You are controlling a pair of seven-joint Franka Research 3 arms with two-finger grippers.
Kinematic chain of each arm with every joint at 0, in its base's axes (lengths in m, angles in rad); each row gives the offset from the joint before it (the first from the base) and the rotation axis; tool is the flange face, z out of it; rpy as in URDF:
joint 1: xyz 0 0 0.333 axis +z
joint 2: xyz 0 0 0 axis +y
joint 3: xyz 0 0 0.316 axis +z
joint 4: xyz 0.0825 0 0 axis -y
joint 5: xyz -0.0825 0 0.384 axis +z
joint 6: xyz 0 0 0 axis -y
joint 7: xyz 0.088 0 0 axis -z
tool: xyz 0 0 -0.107 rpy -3.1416 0 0
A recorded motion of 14 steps. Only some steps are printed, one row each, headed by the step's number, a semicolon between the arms.
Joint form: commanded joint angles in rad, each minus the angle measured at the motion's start. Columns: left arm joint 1, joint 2, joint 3, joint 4, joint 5, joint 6, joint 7; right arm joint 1, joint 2, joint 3, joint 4, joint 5, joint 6, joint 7.
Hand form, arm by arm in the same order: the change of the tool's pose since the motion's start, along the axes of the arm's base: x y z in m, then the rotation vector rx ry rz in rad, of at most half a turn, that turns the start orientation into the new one. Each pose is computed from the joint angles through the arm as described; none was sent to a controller.
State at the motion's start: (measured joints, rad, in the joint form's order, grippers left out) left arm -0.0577 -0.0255 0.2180 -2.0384 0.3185 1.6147 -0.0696; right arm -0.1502 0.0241 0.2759 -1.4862 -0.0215 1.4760 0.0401
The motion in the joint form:
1: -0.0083 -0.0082 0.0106 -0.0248 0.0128 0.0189 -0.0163; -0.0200 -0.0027 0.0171 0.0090 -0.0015 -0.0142 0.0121
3: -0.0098 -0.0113 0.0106 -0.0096 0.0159 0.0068 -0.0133; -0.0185 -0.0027 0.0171 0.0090 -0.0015 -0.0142 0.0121
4: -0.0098 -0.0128 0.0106 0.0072 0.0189 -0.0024 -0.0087; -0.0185 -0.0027 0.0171 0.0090 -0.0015 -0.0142 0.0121
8: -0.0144 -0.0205 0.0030 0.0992 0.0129 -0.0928 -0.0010; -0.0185 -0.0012 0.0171 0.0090 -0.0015 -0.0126 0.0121
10: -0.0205 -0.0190 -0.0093 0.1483 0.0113 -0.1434 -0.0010; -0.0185 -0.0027 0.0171 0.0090 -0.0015 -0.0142 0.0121
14: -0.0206 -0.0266 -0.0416 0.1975 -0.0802 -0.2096 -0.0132; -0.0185 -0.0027 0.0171 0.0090 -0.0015 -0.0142 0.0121
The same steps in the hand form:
1: -0.0039 0.0013 -0.0056 0.0135 -0.0041 0.0055; -0.0022 -0.0020 0.0045 -0.0025 0.0020 -0.0154
3: -0.0024 0.0016 0.0020 0.0172 -0.0094 0.0037; -0.0023 -0.0012 0.0045 -0.0025 0.0020 -0.0139
4: -0.0003 0.0027 0.0096 0.0204 -0.0171 0.0012; -0.0023 -0.0012 0.0045 -0.0025 0.0020 -0.0139
8: 0.0053 -0.0001 0.0495 0.0234 -0.0281 0.0122; -0.0016 -0.0012 0.0038 -0.0021 0.0019 -0.0139
10: 0.0086 -0.0078 0.0682 0.0275 -0.0273 0.0099; -0.0023 -0.0012 0.0045 -0.0025 0.0020 -0.0139
14: 0.0087 -0.0331 0.0881 -0.0518 -0.0320 0.0299; -0.0023 -0.0012 0.0045 -0.0025 0.0020 -0.0139

